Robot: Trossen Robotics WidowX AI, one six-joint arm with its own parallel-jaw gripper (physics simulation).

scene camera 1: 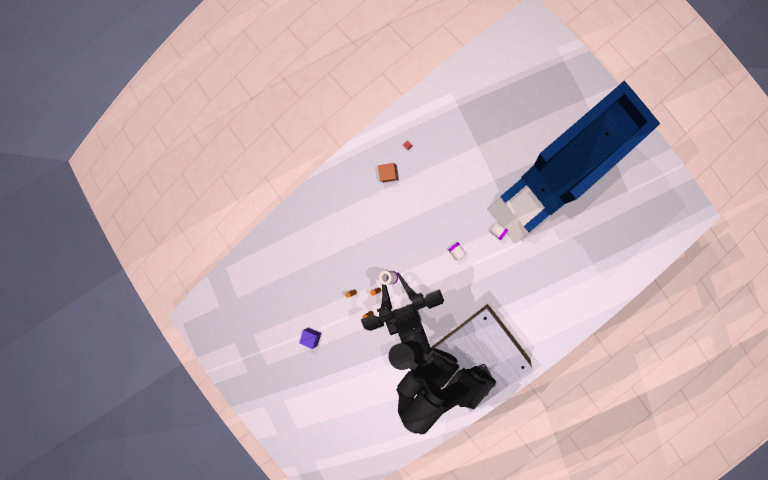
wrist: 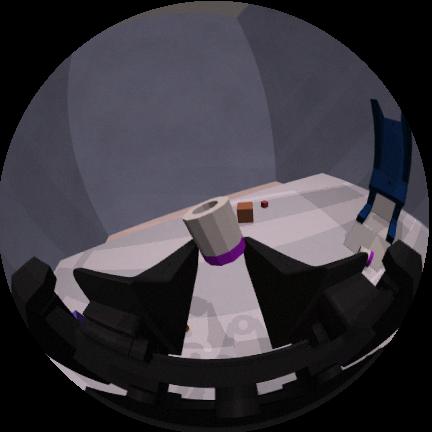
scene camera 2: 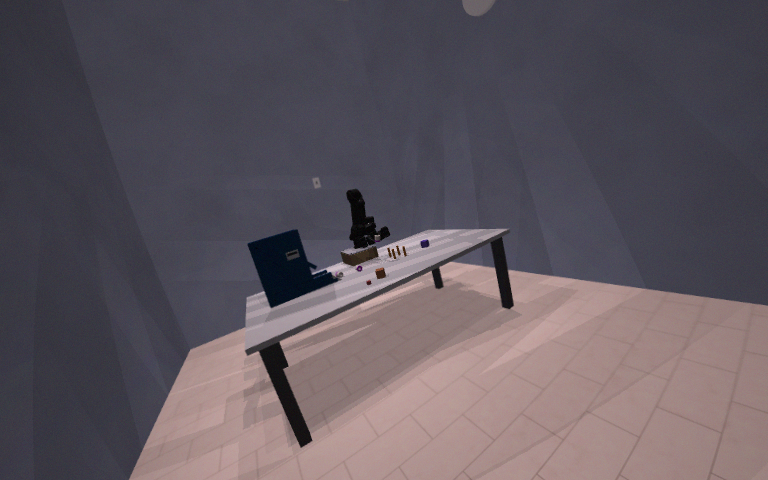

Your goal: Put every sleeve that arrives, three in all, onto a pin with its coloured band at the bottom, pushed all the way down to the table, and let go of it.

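My gripper point(scene camera 1: 391, 280) point(wrist: 220, 243) is shut on a white sleeve point(scene camera 1: 391, 277) point(scene camera 2: 377, 238) point(wrist: 215, 232), held above the table. Its purple band is at the lower end and its open end faces up, leaning a little in the wrist view. Orange-brown pins stand beside it: one pin point(scene camera 1: 375, 291) close to the sleeve, another pin point(scene camera 1: 350, 293) farther left, and a third pin point(scene camera 1: 367, 315) partly behind the gripper. Scene camera 2 shows several pins point(scene camera 2: 398, 250). A second sleeve point(scene camera 1: 457, 252) point(scene camera 2: 359, 268) lies on its side. A third sleeve point(scene camera 1: 498, 230) lies by the chute mouth.
A blue chute point(scene camera 1: 583, 121) point(scene camera 2: 277, 271) point(wrist: 390, 150) stands at the right in scene camera 1. An orange block point(scene camera 1: 387, 172) point(wrist: 245, 212) and a red cube point(scene camera 1: 407, 145) point(wrist: 264, 204) lie beyond the gripper. A purple block point(scene camera 1: 309, 337) is left; a wood-sided box point(scene camera 2: 359, 256) is by the arm.
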